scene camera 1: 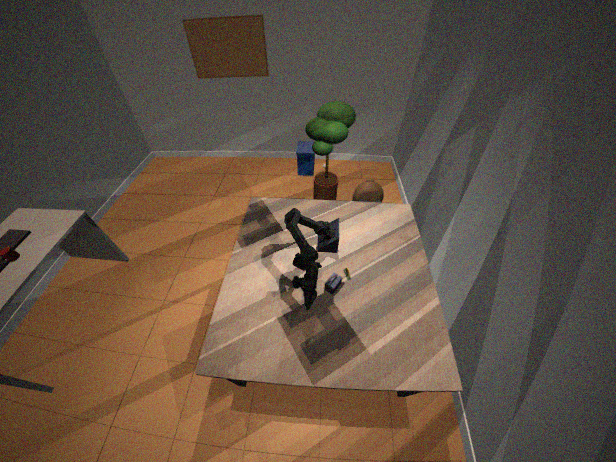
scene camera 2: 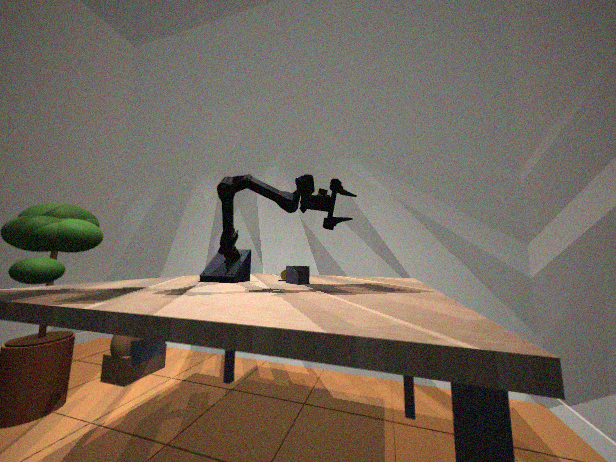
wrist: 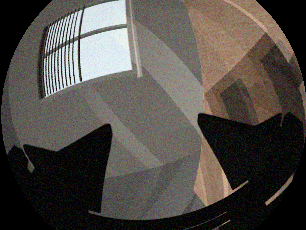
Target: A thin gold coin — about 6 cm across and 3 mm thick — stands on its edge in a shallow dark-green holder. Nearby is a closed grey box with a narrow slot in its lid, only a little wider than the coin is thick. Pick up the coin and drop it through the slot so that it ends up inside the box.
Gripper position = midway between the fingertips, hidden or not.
The gripper (scene camera 2: 354, 207) is open, with nothing in its grasp.
The gripper also shows in the wrist view (wrist: 155, 123).
